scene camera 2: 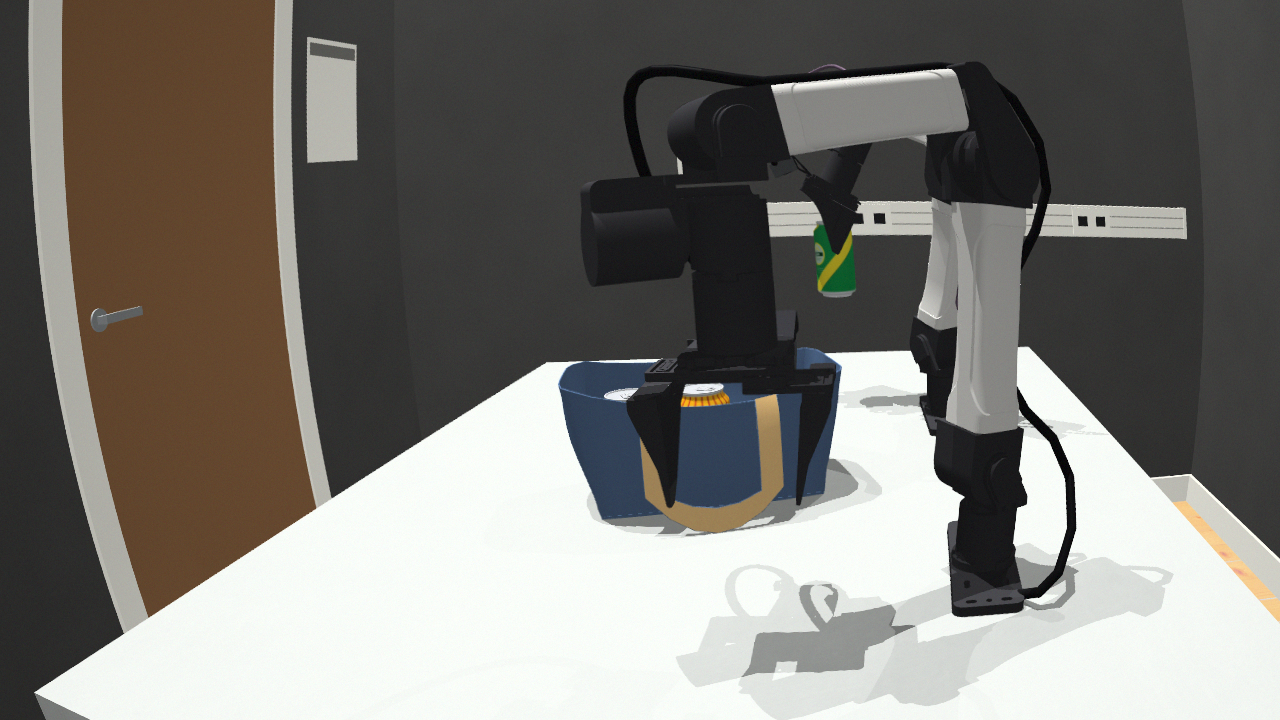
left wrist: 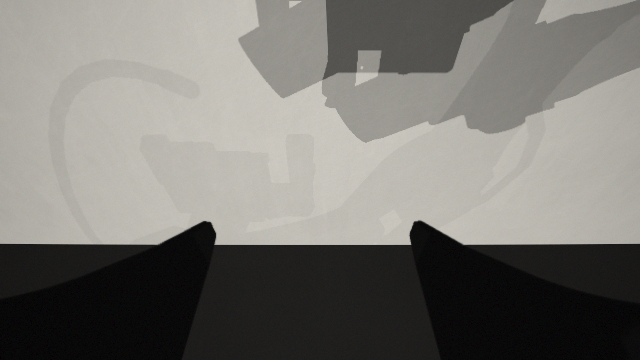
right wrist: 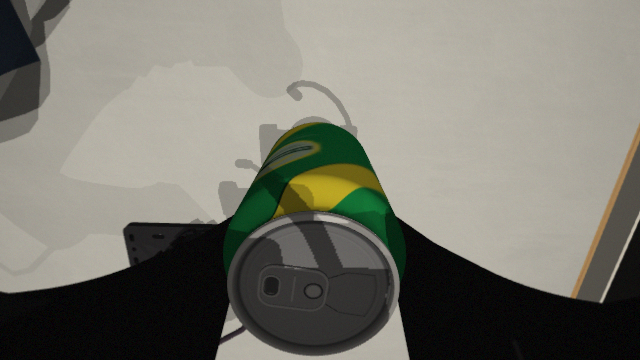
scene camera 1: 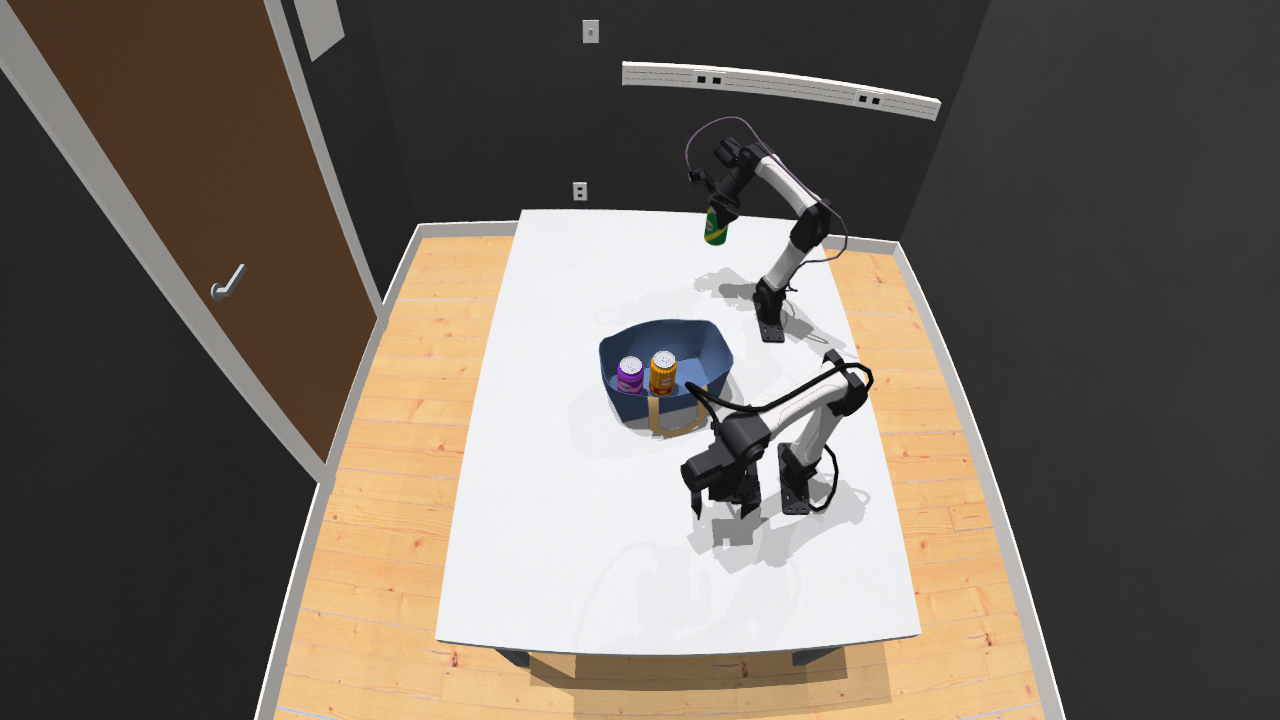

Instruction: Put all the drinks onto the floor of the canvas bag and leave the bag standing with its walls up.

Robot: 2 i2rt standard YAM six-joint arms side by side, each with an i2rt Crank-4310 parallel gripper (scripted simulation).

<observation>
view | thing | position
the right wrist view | my right gripper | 316, 220
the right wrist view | green can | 317, 252
</observation>
